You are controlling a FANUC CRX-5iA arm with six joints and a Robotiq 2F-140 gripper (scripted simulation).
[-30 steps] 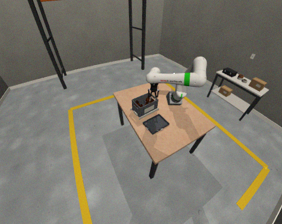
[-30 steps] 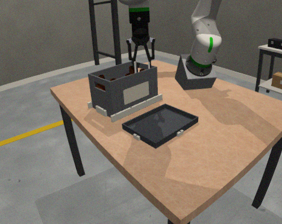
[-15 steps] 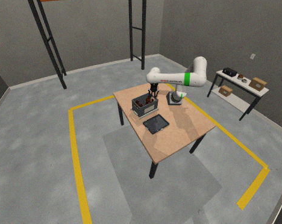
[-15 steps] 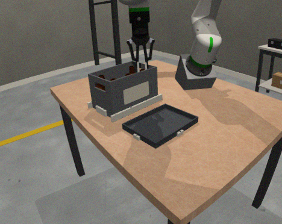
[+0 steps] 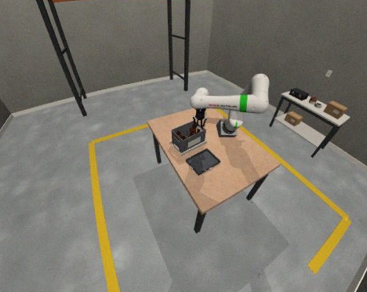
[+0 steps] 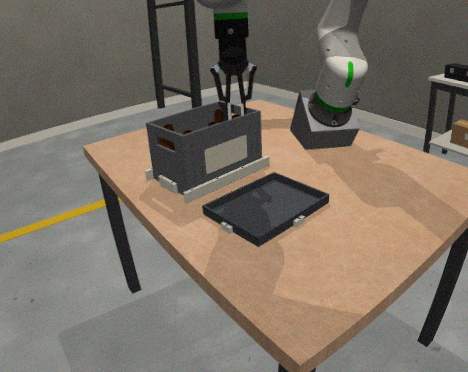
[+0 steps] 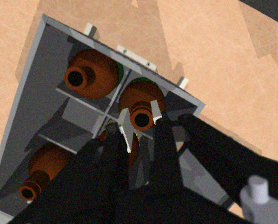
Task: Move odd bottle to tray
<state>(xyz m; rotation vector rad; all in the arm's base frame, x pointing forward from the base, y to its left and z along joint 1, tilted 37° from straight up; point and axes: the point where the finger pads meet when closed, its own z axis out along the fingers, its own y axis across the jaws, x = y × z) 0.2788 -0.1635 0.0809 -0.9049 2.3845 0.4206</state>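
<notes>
The bottle lies 9 cm to the right of my hand and 9 cm below it. Also, from my hand: dark tray (11 cm ahead, 23 cm to the left, 16 cm below); dark grey crate (9 cm ahead, 4 cm to the right, 9 cm below).
</notes>
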